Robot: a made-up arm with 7 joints. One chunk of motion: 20 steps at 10 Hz.
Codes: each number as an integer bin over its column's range. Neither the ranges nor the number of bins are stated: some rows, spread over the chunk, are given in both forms.
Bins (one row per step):
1: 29 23 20 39 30 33
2: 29 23 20 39 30 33
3: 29 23 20 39 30 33
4: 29 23 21 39 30 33
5: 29 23 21 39 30 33
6: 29 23 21 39 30 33
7: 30 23 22 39 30 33
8: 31 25 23 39 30 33
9: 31 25 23 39 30 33
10: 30 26 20 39 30 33
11: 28 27 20 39 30 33
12: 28 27 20 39 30 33
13: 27 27 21 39 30 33
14: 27 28 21 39 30 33
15: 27 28 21 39 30 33
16: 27 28 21 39 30 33
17: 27 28 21 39 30 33
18: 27 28 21 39 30 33
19: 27 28 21 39 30 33
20: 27 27 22 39 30 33
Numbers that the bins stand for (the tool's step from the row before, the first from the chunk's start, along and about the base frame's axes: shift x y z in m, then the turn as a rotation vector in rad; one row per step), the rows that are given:
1: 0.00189 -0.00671 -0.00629 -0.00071 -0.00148 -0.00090
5: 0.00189 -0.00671 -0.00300 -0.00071 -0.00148 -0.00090
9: 0.00878 -0.00043 0.00357 -0.00071 -0.00148 -0.00090
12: -0.00156 0.00586 -0.00629 -0.00071 -0.00148 -0.00090
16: -0.00500 0.00900 -0.00300 -0.00071 -0.00148 -0.00090
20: -0.00500 0.00586 0.00029 -0.00071 -0.00148 -0.00090
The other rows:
2: 0.00189 -0.00671 -0.00629 -0.00071 -0.00148 -0.00090
3: 0.00189 -0.00671 -0.00629 -0.00071 -0.00148 -0.00090
4: 0.00189 -0.00671 -0.00300 -0.00071 -0.00148 -0.00090
6: 0.00189 -0.00671 -0.00300 -0.00071 -0.00148 -0.00090
7: 0.00533 -0.00671 0.00029 -0.00071 -0.00148 -0.00090
8: 0.00878 -0.00043 0.00357 -0.00071 -0.00148 -0.00090
10: 0.00533 0.00271 -0.00629 -0.00071 -0.00148 -0.00090
11: -0.00156 0.00586 -0.00629 -0.00071 -0.00148 -0.00090
13: -0.00500 0.00586 -0.00300 -0.00071 -0.00148 -0.00090
14: -0.00500 0.00900 -0.00300 -0.00071 -0.00148 -0.00090
15: -0.00500 0.00900 -0.00300 -0.00071 -0.00148 -0.00090
17: -0.00500 0.00900 -0.00300 -0.00071 -0.00148 -0.00090
18: -0.00500 0.00900 -0.00300 -0.00071 -0.00148 -0.00090
19: -0.00500 0.00900 -0.00300 -0.00071 -0.00148 -0.00090

